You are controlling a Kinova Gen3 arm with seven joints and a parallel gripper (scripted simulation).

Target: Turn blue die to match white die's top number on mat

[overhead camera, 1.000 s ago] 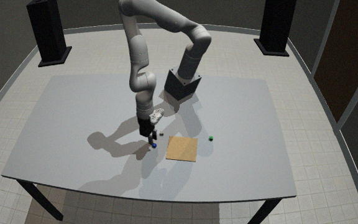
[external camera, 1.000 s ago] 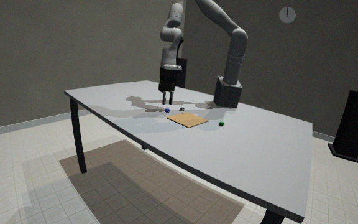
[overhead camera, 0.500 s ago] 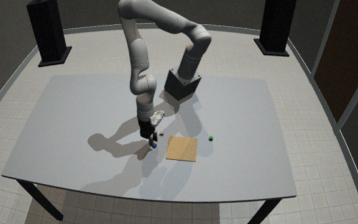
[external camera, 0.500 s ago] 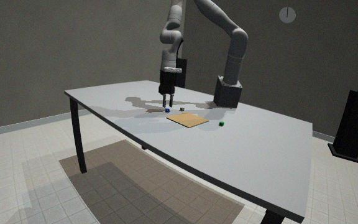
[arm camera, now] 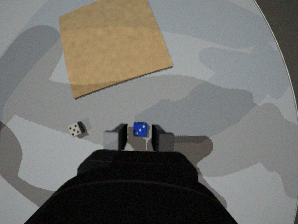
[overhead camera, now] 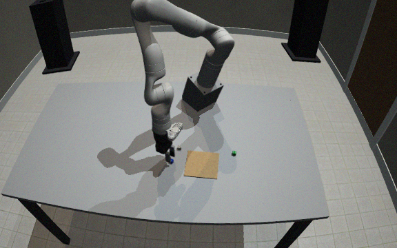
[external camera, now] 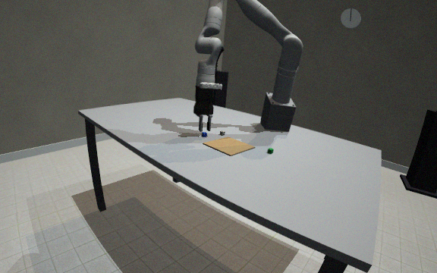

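The blue die is 3 cm below my hand. Round my hand: white die (7 cm behind, 4 cm to the left, 3 cm below); green die (28 cm to the left, 3 cm below, 2 cm behind); tan mat (14 cm to the left, 4 cm below, 2 cm ahead).
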